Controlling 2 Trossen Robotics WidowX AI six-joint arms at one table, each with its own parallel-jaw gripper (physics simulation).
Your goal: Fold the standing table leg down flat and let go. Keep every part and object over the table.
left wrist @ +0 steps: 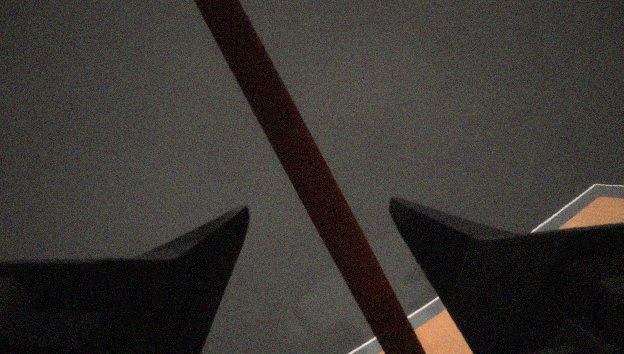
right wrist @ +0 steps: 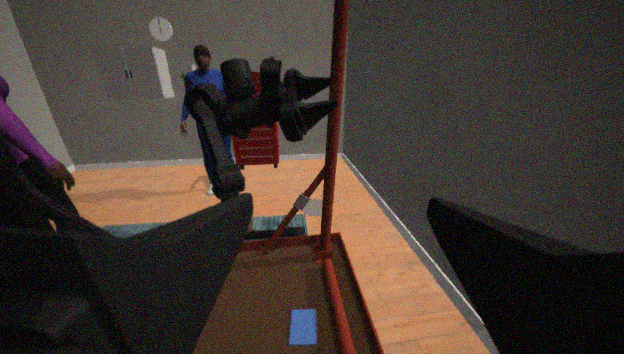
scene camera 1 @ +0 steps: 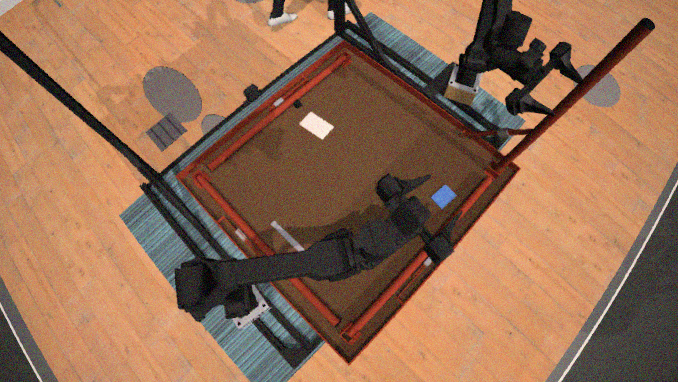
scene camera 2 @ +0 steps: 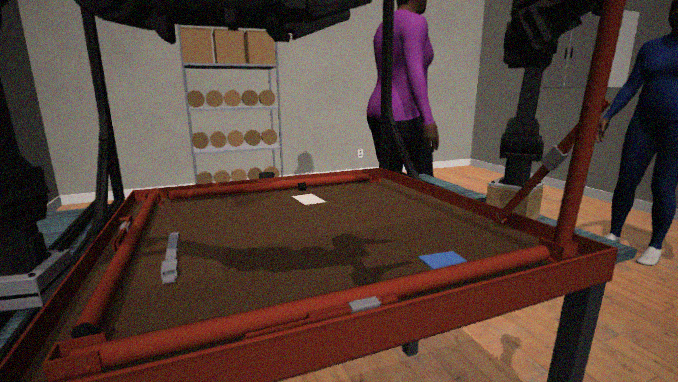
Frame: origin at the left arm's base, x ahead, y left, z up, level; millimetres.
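Seen in the pictures: left gripper, fingertip midpoint: [left wrist: 319,208] [right wrist: 334,90] [scene camera 1: 570,99]; right gripper, fingertip midpoint: [right wrist: 339,204] [scene camera 1: 445,193] [scene camera 2: 359,6]; left arm's base, link origin: [scene camera 1: 465,77] [scene camera 2: 516,182]; right arm's base, link origin: [scene camera 1: 243,302] [scene camera 2: 16,265].
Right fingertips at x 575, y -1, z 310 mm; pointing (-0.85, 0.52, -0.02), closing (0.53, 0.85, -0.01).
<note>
Offsets run from my right fingertips to a thing's middle. "*": to the spot under its first point. Level surfaces: height alone.
The red table leg [scene camera 1: 600,70] [scene camera 2: 590,125] [left wrist: 310,170] [right wrist: 332,150] stands upright at the right corner of the upturned table {dz -368 mm} [scene camera 1: 400,115] [scene camera 2: 250,215]. Its thin brace [scene camera 2: 530,187] [right wrist: 312,186] slants down to the frame, with a grey sleeve on it. My left gripper [scene camera 1: 567,98] [left wrist: 319,208] [right wrist: 334,90] is open, high up at the leg. The leg crosses the gap between its fingertips in the left wrist view, with space on both sides. My right gripper [scene camera 1: 444,195] [right wrist: 339,204] is open and empty above the table, near the blue patch. Neither gripper's fingertips show in scene camera 2.
Other red legs {* dy -589, dx -126, dz -349 mm} [scene camera 1: 250,135] {* dy -18, dx +198, dz -329 mm} [scene camera 1: 385,300] {* dy -229, dx +244, dz -331 mm} [scene camera 2: 115,272] lie folded along the frame. A blue patch {* dy +46, dx -151, dz -352 mm} [scene camera 2: 442,259] [right wrist: 303,326], a white patch {* dy -410, dx -247, dz -370 mm} [scene camera 1: 316,125] [scene camera 2: 309,199] and a grey bar {dy -296, dx +147, dz -355 mm} [scene camera 1: 286,236] [scene camera 2: 170,257] lie inside. Black frame posts [scene camera 2: 386,65] and people stand beyond the table.
</note>
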